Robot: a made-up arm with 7 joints. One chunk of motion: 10 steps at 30 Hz.
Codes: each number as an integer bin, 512 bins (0 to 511) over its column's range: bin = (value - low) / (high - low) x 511, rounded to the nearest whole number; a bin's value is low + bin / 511 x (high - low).
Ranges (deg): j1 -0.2..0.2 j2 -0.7..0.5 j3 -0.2..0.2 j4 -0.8..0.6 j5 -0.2..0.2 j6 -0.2..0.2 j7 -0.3..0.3
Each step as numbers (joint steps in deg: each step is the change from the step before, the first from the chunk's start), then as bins.
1 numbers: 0.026 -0.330 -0.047 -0.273 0.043 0.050 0.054
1 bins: 289 158 195 192 310 319 301
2 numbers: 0.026 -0.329 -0.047 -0.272 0.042 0.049 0.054
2 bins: 289 158 195 193 309 318 301
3 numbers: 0.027 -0.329 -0.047 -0.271 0.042 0.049 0.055
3 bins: 290 158 195 193 309 318 302
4 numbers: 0.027 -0.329 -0.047 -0.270 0.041 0.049 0.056
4 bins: 290 158 195 193 308 318 303
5 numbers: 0.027 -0.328 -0.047 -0.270 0.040 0.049 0.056
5 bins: 290 158 195 193 307 318 303
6 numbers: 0.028 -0.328 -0.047 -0.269 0.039 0.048 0.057
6 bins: 291 158 195 194 305 317 304
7 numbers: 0.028 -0.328 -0.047 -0.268 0.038 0.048 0.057
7 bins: 291 158 195 194 304 317 304
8 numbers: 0.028 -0.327 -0.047 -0.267 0.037 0.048 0.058
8 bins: 291 159 195 195 303 317 305
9 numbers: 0.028 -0.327 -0.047 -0.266 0.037 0.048 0.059
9 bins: 291 159 195 195 303 317 306
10 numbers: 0.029 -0.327 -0.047 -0.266 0.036 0.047 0.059
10 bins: 293 159 195 195 301 316 306
